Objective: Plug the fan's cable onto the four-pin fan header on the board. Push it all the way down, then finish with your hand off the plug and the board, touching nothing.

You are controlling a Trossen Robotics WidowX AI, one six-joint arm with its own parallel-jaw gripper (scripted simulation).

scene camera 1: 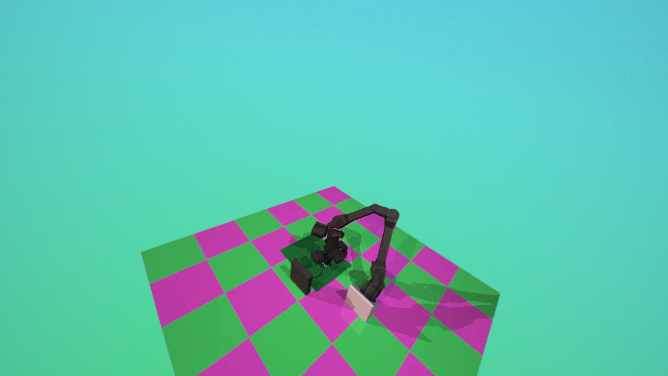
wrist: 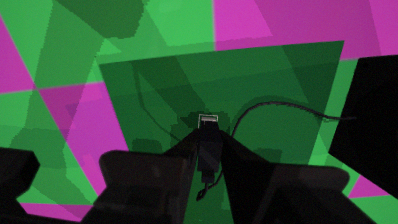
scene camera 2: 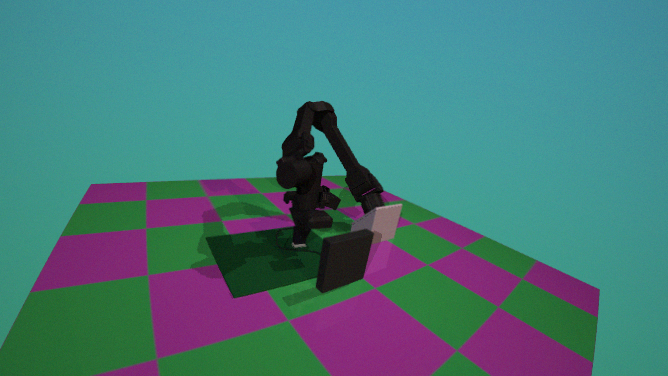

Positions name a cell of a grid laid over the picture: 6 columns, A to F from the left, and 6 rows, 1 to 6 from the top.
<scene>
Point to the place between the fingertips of my gripper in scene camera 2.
C4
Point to a black fan plug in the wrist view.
D4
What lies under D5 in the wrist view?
My gripper.
</scene>
